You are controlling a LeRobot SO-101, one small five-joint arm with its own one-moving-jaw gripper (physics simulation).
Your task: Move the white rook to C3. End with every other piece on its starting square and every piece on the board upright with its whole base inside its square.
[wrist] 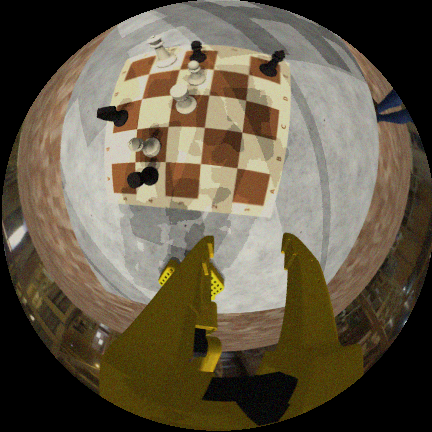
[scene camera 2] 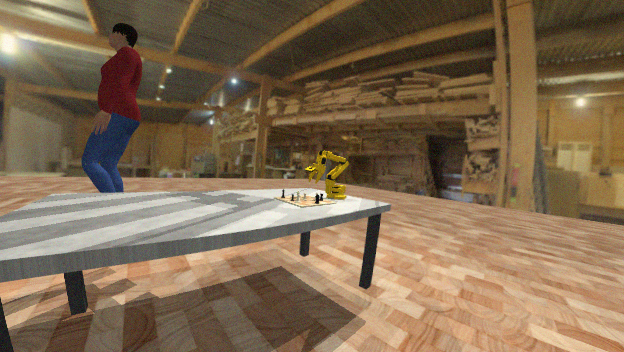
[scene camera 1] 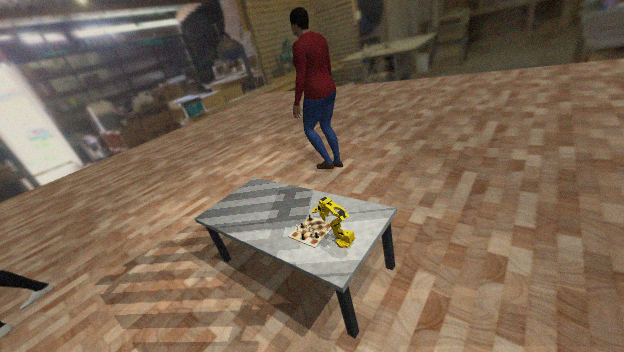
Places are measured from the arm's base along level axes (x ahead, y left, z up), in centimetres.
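Pixels of known places: end effector, tool point: (wrist: 213, 243) (scene camera 2: 315, 182) (scene camera 1: 324, 220); arm's base, origin of the base link: (scene camera 2: 333, 197) (scene camera 1: 342, 240).
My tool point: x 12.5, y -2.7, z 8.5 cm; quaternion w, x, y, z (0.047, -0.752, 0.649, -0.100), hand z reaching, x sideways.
Ahead of a thing's pixels: the offset from my tool point to its top centre. "spot": to the spot under its first point. Level surfaces: height alone.
The white rook {dx +10.2, dy +3.7, dz -4.6 cm} (wrist: 184, 100) stands upright on brown square C3 in the wrist view. Its base appears inside the square, nearer the D3 side. A white pawn {dx +13.7, dy +3.1, dz -4.7 cm} (wrist: 196, 73) is on D3, a tall white piece {spot: dx +16.9, dy +6.9, dz -6.1 cm} (wrist: 163, 54) on E4, and another white piece {dx +5.6, dy +7.1, dz -3.5 cm} (wrist: 151, 146) on B4. Black pieces stand on E3 {dx +17.4, dy +3.4, dz -4.7 cm} (wrist: 197, 52), E1 {dx +16.9, dy -4.6, dz -3.5 cm} (wrist: 272, 64), C5 {dx +9.7, dy +11.7, dz -3.9 cm} (wrist: 118, 117) and A4 {dx +2.4, dy +7.3, dz -4.6 cm} (wrist: 149, 176). All look upright. My gripper (wrist: 248, 240) (scene camera 1: 318, 214) (scene camera 2: 308, 174) is open and empty, raised above the table, with its tips beyond the board's A edge in the wrist view.
The chessboard {dx +9.6, dy +3.4, dz -7.9 cm} (wrist: 274, 172) (scene camera 1: 314, 244) lies on the grey table {dz -8.5 cm} (scene camera 1: 270, 200) (scene camera 2: 200, 215) beside the yellow arm's base (scene camera 1: 345, 239) (scene camera 2: 336, 190). A person in red (scene camera 1: 315, 65) (scene camera 2: 121, 80) stands on the floor behind the table.
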